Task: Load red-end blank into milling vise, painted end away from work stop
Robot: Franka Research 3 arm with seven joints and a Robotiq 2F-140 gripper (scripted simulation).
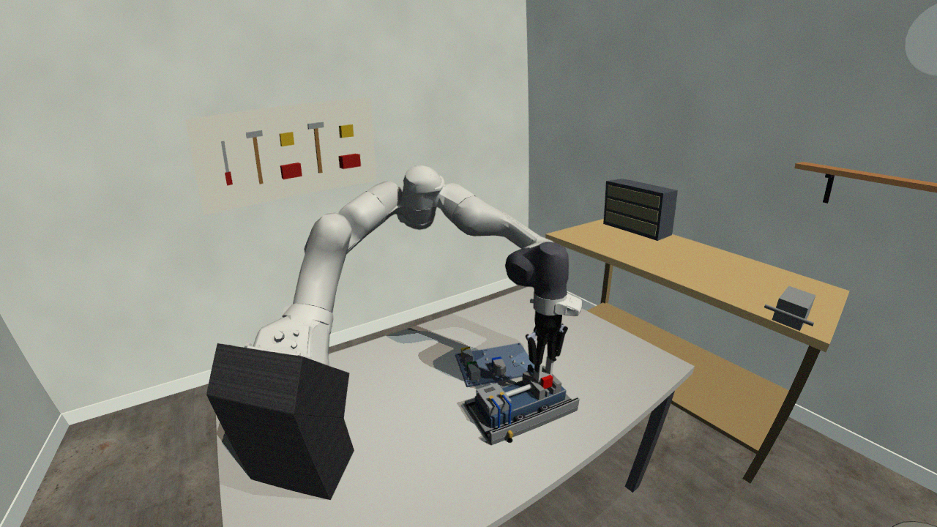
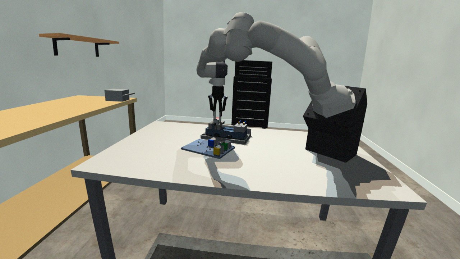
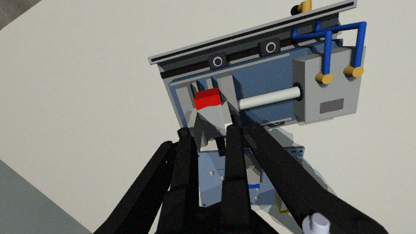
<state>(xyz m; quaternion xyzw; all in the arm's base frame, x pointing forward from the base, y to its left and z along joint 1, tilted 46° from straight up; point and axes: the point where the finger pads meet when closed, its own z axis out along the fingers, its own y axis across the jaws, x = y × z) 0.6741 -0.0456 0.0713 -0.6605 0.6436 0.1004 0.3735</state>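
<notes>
My gripper is now 6 cm above the fixed jaw, 3 cm short of it and 1 cm to the right of it. The rest, counted from my hand: vise 10 cm below, 7 cm behind, 1 cm to the right; moving jaw 6 cm below, 3 cm behind; white rod 8 cm behind, 6 cm below, 1 cm to the right.
</notes>
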